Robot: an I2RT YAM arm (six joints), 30 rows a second.
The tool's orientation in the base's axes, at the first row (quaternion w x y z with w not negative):
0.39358, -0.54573, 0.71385, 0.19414
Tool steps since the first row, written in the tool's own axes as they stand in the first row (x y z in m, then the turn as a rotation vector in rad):
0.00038, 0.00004, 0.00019, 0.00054, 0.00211, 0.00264
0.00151, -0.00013, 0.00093, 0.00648, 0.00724, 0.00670
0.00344, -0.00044, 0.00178, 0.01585, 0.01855, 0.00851
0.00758, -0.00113, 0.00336, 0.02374, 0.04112, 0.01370
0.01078, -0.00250, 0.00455, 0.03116, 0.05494, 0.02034
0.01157, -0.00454, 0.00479, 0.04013, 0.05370, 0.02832
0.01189, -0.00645, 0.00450, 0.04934, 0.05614, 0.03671
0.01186, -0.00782, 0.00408, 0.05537, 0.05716, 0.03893
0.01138, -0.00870, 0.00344, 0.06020, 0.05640, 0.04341
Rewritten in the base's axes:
-0.00001, -0.00009, -0.00042, -0.00109, 0.00222, -0.00236
0.00030, -0.00033, -0.00172, -0.00501, 0.00306, -0.01024
0.00071, -0.00104, -0.00369, -0.01581, 0.00219, -0.02032
0.00151, -0.00274, -0.00776, -0.03577, 0.00834, -0.03306
0.00290, -0.00436, -0.01076, -0.04703, 0.01293, -0.04499
0.00481, -0.00535, -0.01121, -0.04393, 0.01255, -0.05665
0.00646, -0.00639, -0.01098, -0.04414, 0.01351, -0.06931
0.00759, -0.00712, -0.01049, -0.04488, 0.01164, -0.07549
0.00824, -0.00756, -0.00960, -0.04306, 0.01153, -0.08187

